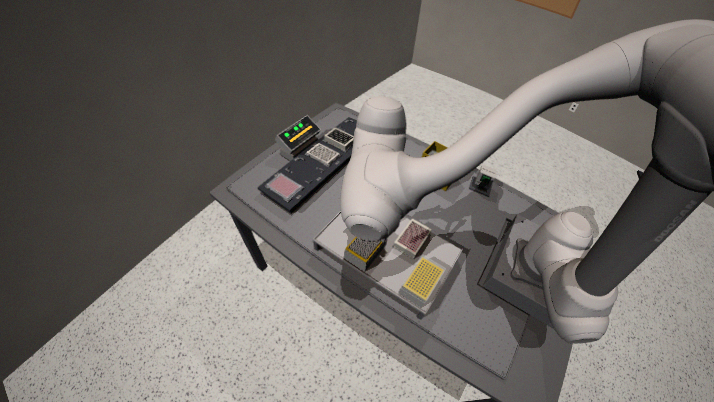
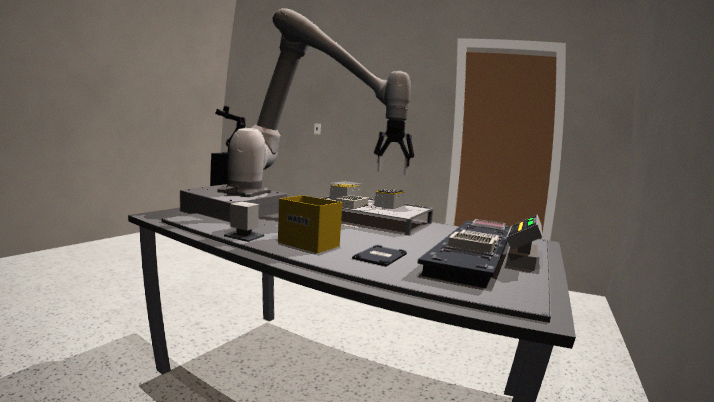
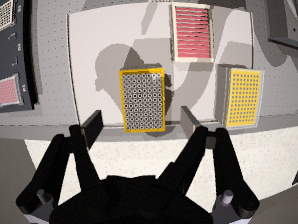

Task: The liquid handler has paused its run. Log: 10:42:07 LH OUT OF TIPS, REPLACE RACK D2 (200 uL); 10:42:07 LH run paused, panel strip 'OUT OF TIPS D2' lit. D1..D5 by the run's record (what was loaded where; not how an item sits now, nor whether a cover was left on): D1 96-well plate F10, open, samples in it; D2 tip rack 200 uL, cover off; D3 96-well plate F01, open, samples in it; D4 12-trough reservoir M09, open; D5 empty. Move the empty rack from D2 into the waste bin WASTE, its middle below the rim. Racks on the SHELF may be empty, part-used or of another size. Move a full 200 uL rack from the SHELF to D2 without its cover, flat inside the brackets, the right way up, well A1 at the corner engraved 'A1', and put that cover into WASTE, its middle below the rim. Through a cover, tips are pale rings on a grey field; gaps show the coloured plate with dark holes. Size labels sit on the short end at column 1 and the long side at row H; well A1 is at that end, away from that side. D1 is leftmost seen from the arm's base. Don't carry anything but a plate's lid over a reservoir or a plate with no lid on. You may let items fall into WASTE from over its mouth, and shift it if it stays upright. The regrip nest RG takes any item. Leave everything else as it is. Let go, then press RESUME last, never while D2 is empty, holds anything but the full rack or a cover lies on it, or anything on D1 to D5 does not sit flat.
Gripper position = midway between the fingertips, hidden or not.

Observation:
I see my gripper (image 2: pixel 392 172), a cover (image 1: pixel 422 280) and a shelf (image 3: pixel 100 45).
My gripper is seen too in image 3 (image 3: pixel 140 116).

